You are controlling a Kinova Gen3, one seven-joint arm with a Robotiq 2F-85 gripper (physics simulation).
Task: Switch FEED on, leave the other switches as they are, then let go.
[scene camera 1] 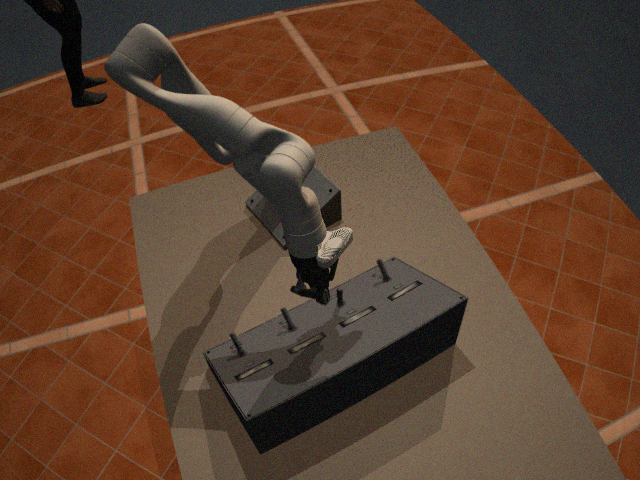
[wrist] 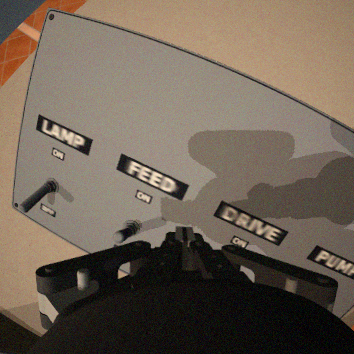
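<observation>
The FEED lever does not lean back like the other levers; it looks tilted toward its ON side, though the exact angle is hard to tell. My gripper is shut and empty. Its tips are beside the FEED lever on the DRIVE side, with a visible gap. The LAMP lever leans toward OFF. The DRIVE lever and PUMP lever lean the same way as LAMP in the scene view. In the wrist view my gripper hides both.
The levers stand along the robot-side edge of the dark switch box. The box rests on a tan table. The arm's grey base is behind it. A dark pair of legs stands on the tiled floor at the far left.
</observation>
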